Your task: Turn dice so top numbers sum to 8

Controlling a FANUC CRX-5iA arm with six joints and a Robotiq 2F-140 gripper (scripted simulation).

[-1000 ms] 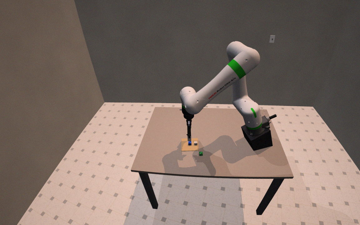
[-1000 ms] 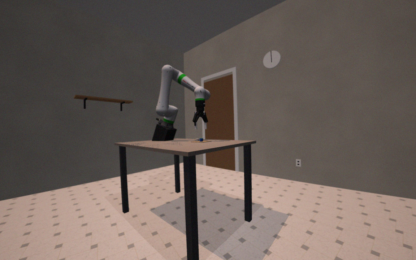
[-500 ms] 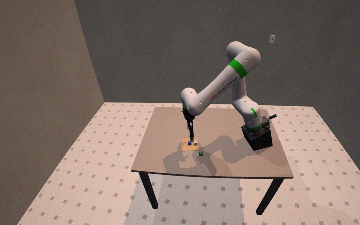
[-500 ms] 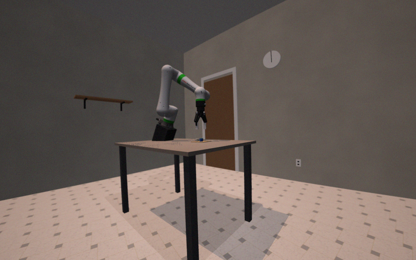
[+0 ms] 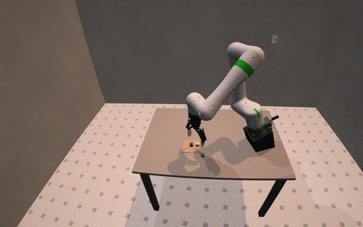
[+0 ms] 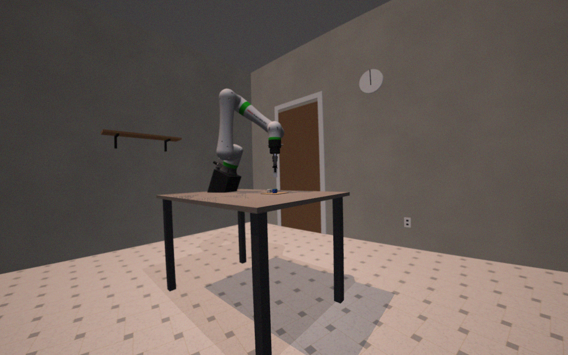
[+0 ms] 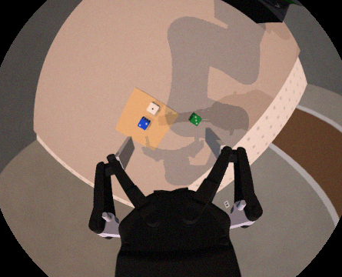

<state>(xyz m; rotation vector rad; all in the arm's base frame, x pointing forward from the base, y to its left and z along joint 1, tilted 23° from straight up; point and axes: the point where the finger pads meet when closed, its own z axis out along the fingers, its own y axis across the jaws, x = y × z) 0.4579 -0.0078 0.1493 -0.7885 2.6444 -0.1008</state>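
The green die is 11 cm below my hand, 6 cm to the left of it and 4 cm behind it. Also, from my hand: mat: 12 cm below, 6 cm to the right, 3 cm ahead; blue die: 11 cm below, 6 cm to the right, 3 cm ahead; white die: 11 cm below, 5 cm to the right, 2 cm behind.
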